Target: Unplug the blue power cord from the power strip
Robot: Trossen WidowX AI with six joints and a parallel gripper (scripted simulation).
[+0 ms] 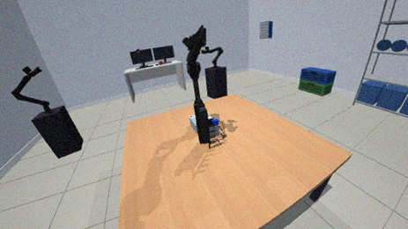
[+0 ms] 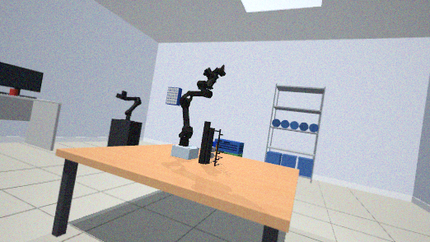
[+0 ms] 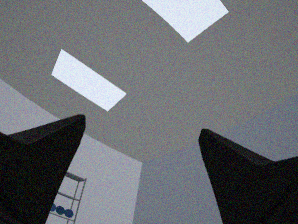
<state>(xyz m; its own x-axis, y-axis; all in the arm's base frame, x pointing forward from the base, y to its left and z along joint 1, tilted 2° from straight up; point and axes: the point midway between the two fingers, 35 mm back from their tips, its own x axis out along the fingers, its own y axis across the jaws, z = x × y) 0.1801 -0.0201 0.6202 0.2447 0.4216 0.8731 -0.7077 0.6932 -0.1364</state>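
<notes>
Right now my gripper tip is 30 mm short of the blue plug, 20 mm to the left of it and 580 mm above it.
</notes>
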